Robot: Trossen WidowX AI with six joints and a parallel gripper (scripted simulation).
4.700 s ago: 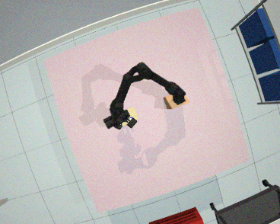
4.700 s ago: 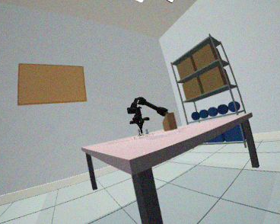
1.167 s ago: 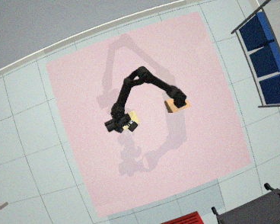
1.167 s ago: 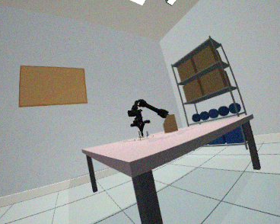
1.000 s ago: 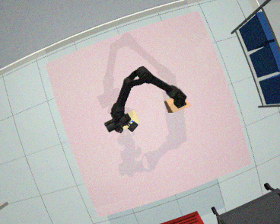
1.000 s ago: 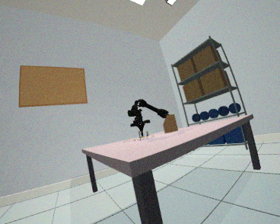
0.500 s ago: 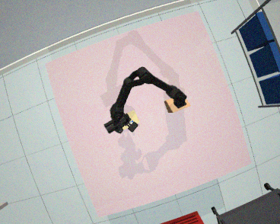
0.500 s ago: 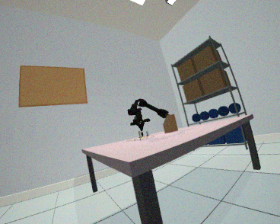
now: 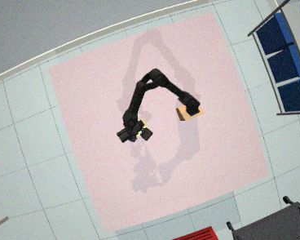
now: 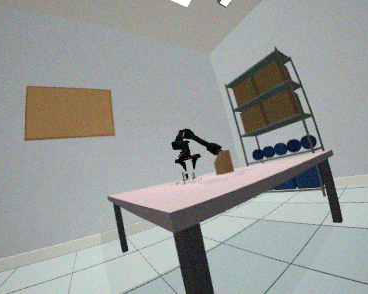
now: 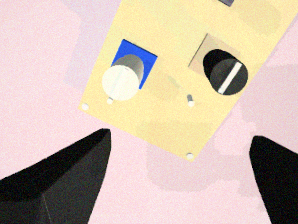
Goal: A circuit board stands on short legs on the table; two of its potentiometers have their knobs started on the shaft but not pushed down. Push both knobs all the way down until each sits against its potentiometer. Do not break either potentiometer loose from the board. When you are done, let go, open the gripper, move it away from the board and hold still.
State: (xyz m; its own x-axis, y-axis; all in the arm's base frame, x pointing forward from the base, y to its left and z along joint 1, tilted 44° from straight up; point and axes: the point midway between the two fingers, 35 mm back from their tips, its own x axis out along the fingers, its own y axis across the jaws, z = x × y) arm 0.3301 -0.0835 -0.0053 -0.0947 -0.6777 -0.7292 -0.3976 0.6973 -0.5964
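Now: the potentiometer knob 1 cm ahead of my gripper tip, 4 cm to the left of it and 3 cm below it. The rest, counted from my gripper tip: tan potentiometer 3 cm ahead, 1 cm to the right, 4 cm below.
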